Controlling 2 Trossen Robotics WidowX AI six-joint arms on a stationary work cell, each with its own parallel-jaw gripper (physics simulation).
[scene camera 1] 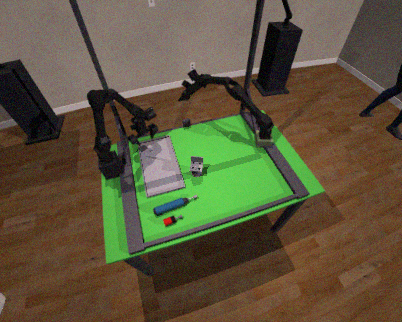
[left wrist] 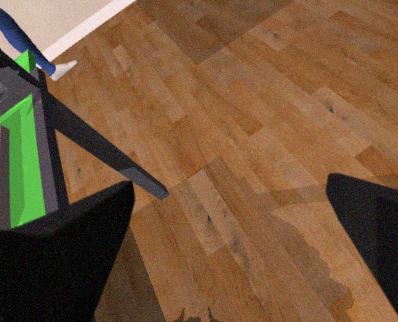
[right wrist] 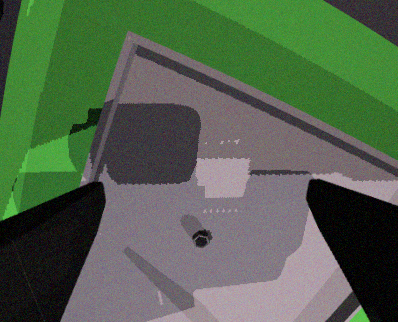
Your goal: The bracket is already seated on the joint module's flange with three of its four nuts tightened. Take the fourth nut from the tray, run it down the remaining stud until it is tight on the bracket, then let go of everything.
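The nut (right wrist: 201, 238), small and dark, lies in the pale grey tray (scene camera 1: 165, 172) (right wrist: 165, 80). In the right wrist view it is between and a little below the fingertips in the picture. The nut cannot be made out in the scene view. My right gripper (scene camera 1: 143, 137) (right wrist: 207, 190) is open and empty, above the tray's back end. The joint module with its bracket (scene camera 1: 197, 166) stands on the green table right of the tray; its studs and nuts are too small to tell apart. My left gripper (scene camera 1: 185, 88) (left wrist: 229, 186) is open and empty, raised beyond the table's back edge, far from the module.
A blue-handled tool (scene camera 1: 171, 206) and a short red-handled tool (scene camera 1: 170, 220) lie in front of the tray. A small dark block (scene camera 1: 186, 122) is at the table's back edge. Grey rails (scene camera 1: 131, 215) run along the table's sides, and dark posts (scene camera 1: 254, 45) rise behind.
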